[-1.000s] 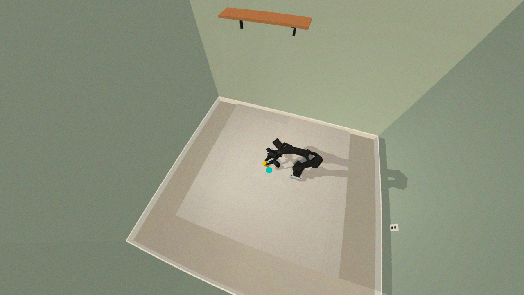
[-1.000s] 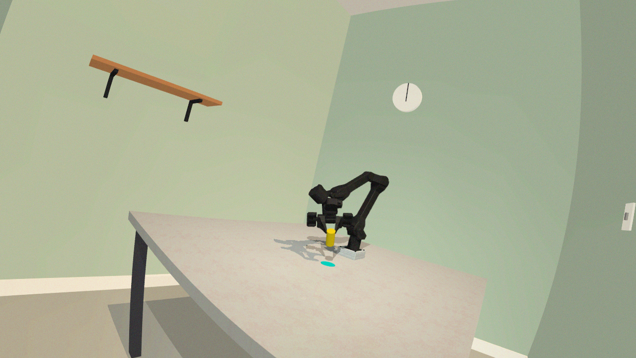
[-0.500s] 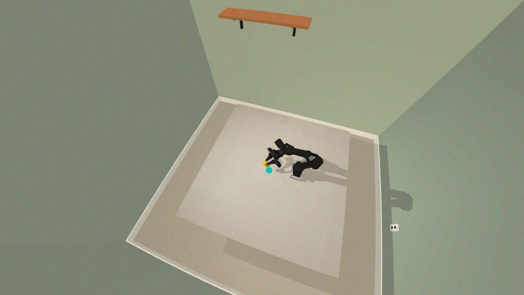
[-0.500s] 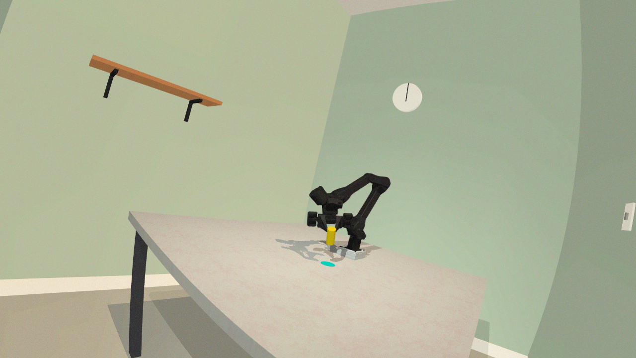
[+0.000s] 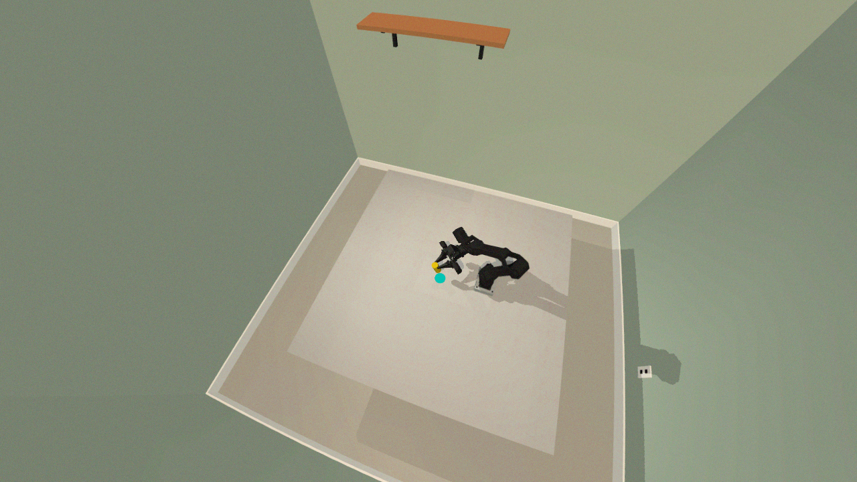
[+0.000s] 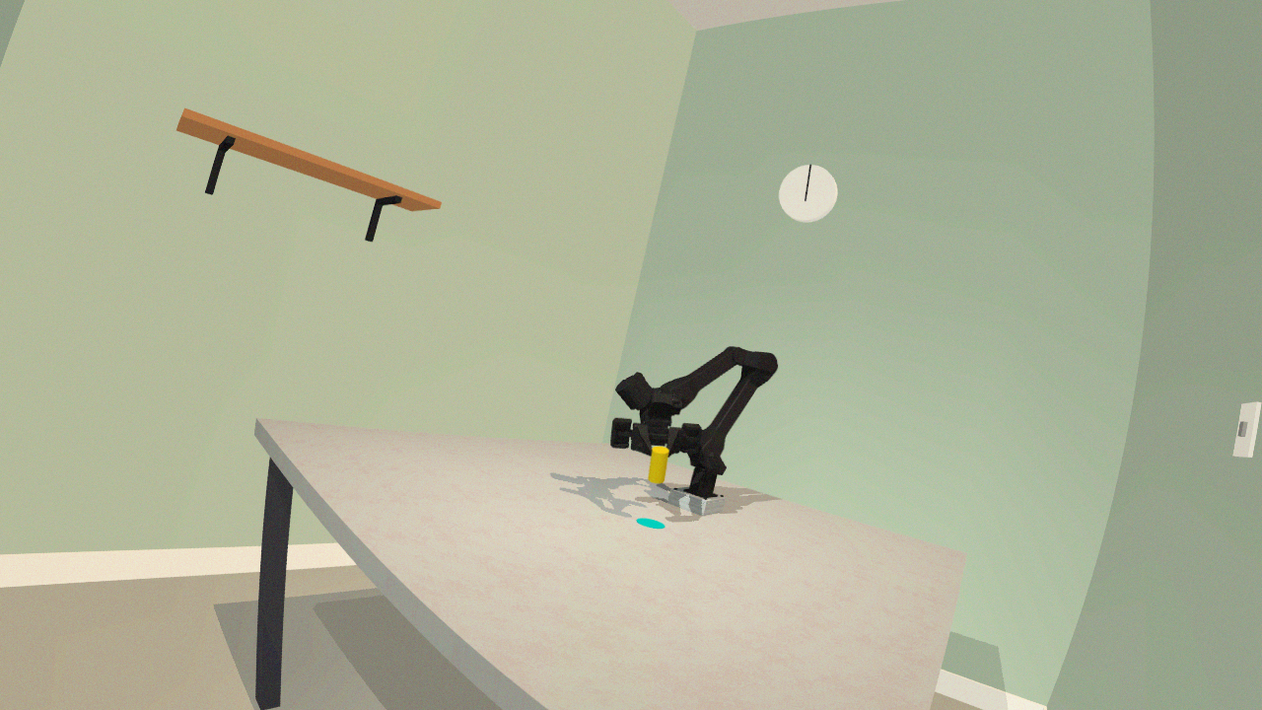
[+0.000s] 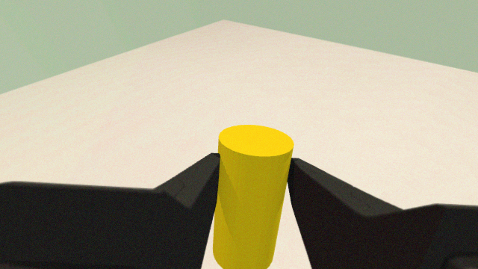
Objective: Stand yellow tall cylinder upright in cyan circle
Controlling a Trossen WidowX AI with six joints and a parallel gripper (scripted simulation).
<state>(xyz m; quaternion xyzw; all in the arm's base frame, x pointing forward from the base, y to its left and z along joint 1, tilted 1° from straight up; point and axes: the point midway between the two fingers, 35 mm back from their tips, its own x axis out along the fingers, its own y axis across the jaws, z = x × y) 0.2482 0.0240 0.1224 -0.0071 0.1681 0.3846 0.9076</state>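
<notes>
My gripper tip is 3 cm past the cyan circle and 15 cm above it. The rest, counted from my gripper tip: yellow cylinder (2 cm below).
</notes>
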